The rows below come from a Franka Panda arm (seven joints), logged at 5 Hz.
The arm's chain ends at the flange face. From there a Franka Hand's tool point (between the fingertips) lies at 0.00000 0.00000 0.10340 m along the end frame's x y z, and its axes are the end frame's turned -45 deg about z.
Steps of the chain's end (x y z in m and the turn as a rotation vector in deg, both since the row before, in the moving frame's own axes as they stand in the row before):
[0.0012 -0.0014 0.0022 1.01 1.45 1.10]
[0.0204 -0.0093 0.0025 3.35 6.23 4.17]
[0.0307 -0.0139 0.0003 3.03 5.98 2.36]
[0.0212 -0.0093 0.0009 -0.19 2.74 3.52]
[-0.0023 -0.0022 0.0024 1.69 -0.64 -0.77]
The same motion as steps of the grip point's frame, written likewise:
[0.0050 0.0005 0.0022 -0.31 1.74 1.10]
[0.0331 0.0120 0.0017 -2.04 6.77 4.17]
[0.0429 0.0159 -0.0004 -2.09 6.37 2.36]
[0.0247 0.0122 0.0008 -2.07 1.80 3.52]
[0.0012 -0.0062 0.0023 1.65 0.74 -0.77]

